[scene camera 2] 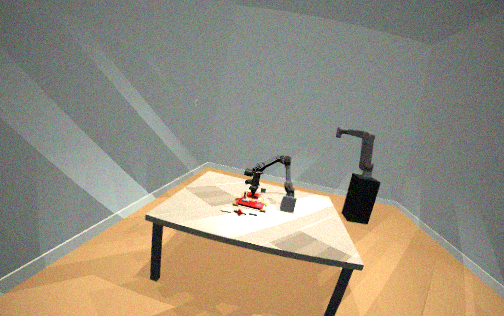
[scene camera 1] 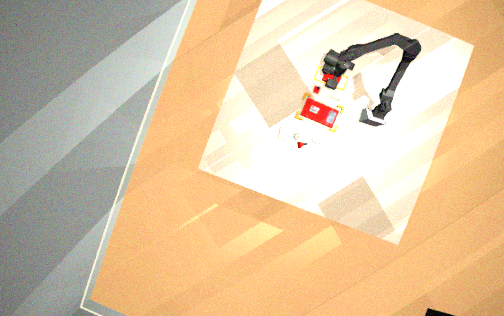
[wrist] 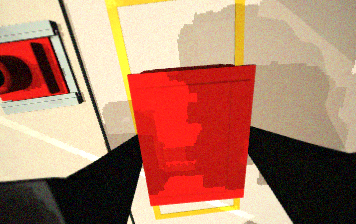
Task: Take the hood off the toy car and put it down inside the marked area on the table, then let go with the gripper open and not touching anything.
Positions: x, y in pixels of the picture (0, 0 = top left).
Labels:
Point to a red hood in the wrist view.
193, 123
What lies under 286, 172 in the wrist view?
My gripper.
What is my gripper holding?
A red hood.

